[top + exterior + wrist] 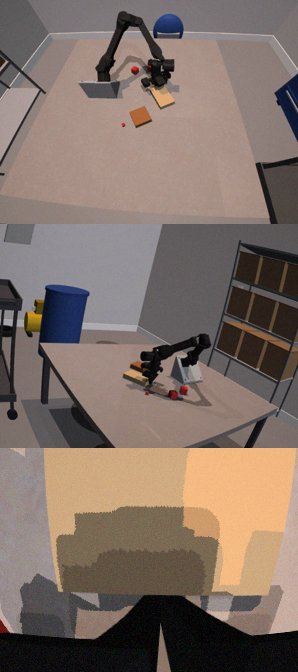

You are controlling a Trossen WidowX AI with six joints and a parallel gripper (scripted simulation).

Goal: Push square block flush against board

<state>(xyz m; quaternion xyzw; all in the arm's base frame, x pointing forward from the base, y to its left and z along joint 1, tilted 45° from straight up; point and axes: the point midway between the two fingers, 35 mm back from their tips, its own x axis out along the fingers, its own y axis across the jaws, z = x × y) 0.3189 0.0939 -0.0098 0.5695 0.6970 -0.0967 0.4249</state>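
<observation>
Right now my gripper tip is 24 cm to the left of the square block and 8 cm past it. Also, from my gripper tip: pale wooden board: 8 cm to the right, 4 cm ahead.
</observation>
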